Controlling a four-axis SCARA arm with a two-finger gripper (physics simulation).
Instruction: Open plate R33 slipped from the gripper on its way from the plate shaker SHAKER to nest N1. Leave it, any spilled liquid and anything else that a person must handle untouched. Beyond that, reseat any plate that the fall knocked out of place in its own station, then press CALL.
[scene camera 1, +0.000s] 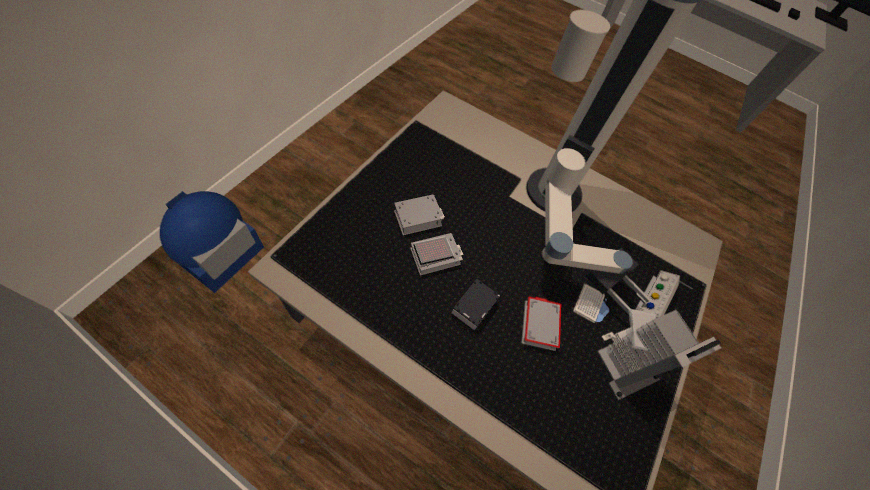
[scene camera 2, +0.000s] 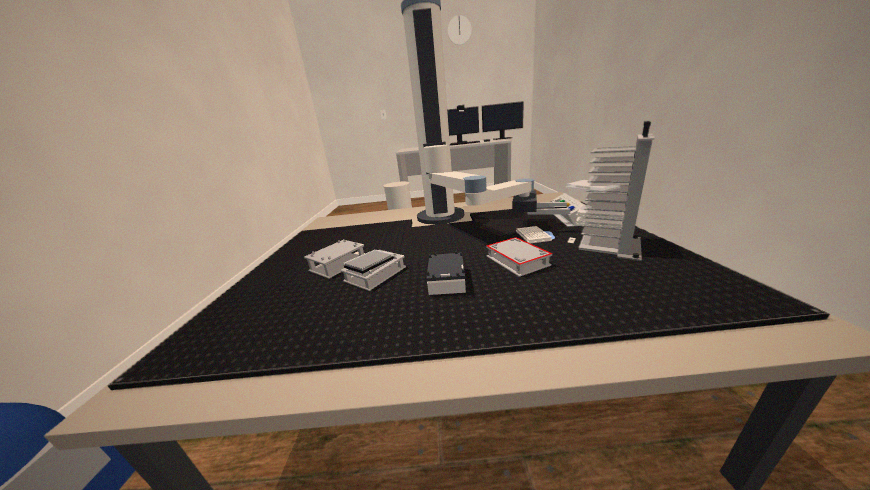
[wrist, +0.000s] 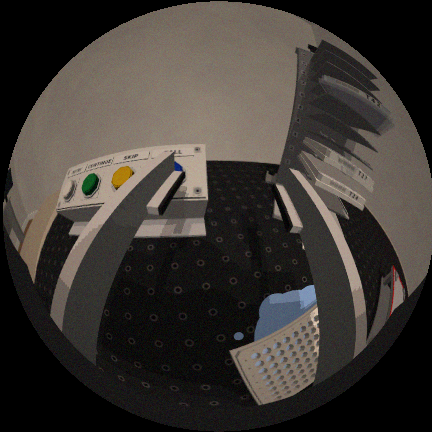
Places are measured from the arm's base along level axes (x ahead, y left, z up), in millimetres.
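Where they show: gripper, fingertip midpoint: (scene camera 1: 640, 308) (scene camera 2: 568, 208) (wrist: 230, 168); arm's base, origin of the base link: (scene camera 2: 440, 216).
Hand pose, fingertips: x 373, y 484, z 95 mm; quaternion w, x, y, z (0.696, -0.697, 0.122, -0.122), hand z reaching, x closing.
Things, the pixels of their top centre, and the offset from my fingertips. "spot": a spot on its surface instead.
- button panel, middle of its top: (wrist: 110, 157) (scene camera 1: 666, 293) (scene camera 2: 570, 198) 64 mm left, 118 mm back, 1 mm up
- blue CALL button, middle of its top: (wrist: 168, 163) (scene camera 1: 652, 304) 35 mm left, 45 mm back, 8 mm down
- Open plate R33, middle of its top: (wrist: 316, 348) (scene camera 1: 590, 302) (scene camera 2: 533, 232) 150 mm right, 45 mm ahead, 68 mm down
- blue liquid, middle of its top: (wrist: 278, 310) (scene camera 1: 604, 309) 91 mm right, 30 mm ahead, 81 mm down
- pink-welled plate, middle of its top: (scene camera 2: 368, 256) (scene camera 1: 434, 248) 732 mm right, 234 mm ahead, 14 mm down
- grey nest, middle of its top: (scene camera 2: 372, 259) (scene camera 1: 436, 249) 724 mm right, 224 mm ahead, 30 mm down
- T27, middle of its top: (wrist: 336, 152) (scene camera 1: 637, 346) (scene camera 2: 600, 210) 21 mm left, 165 mm ahead, 36 mm up
- T24, middle of its top: (wrist: 330, 168) (scene camera 1: 633, 348) (scene camera 2: 599, 218) 21 mm left, 165 mm ahead, 7 mm up
- red-rimmed station, middle of its top: (scene camera 2: 517, 247) (scene camera 1: 544, 320) 269 mm right, 232 mm ahead, 37 mm down
- dark-topped station, surface spot: (scene camera 2: 445, 267) (scene camera 1: 474, 305) spot: 501 mm right, 331 mm ahead, 28 mm down
- bare nest, middle of its top: (scene camera 2: 334, 247) (scene camera 1: 419, 208) 876 mm right, 122 mm ahead, 16 mm down
My gripper (scene camera 1: 640, 309) (scene camera 2: 569, 210) (wrist: 230, 168) is empty and shut to its narrow stand, a visible gap between the fingers. It is at the button panel (scene camera 1: 671, 289) (wrist: 197, 172); in the wrist view the left finger partly covers the blue CALL button (scene camera 1: 650, 305) (wrist: 178, 169). Open plate R33 (scene camera 1: 589, 301) (scene camera 2: 533, 233) (wrist: 285, 357) lies on the mat, with blue liquid (scene camera 1: 602, 312) (scene camera 2: 550, 235) (wrist: 280, 312) beside it. A pink-welled plate (scene camera 1: 434, 250) (scene camera 2: 369, 261) lies on a grey nest (scene camera 1: 438, 266); its exact seating is unclear. Plates T42 (wrist: 360, 102), T27 (wrist: 345, 162) and T24 (wrist: 335, 187) are in the rack.
The tall rack (scene camera 1: 660, 333) (scene camera 2: 633, 194) (wrist: 296, 110) stands near the panel; a white piece (scene camera 1: 637, 331) (scene camera 2: 593, 184) juts from it. A red-rimmed station (scene camera 1: 543, 322) (scene camera 2: 519, 250), a dark-topped station (scene camera 1: 476, 302) (scene camera 2: 445, 267) and a bare nest (scene camera 1: 418, 211) (scene camera 2: 334, 255) stand farther left.
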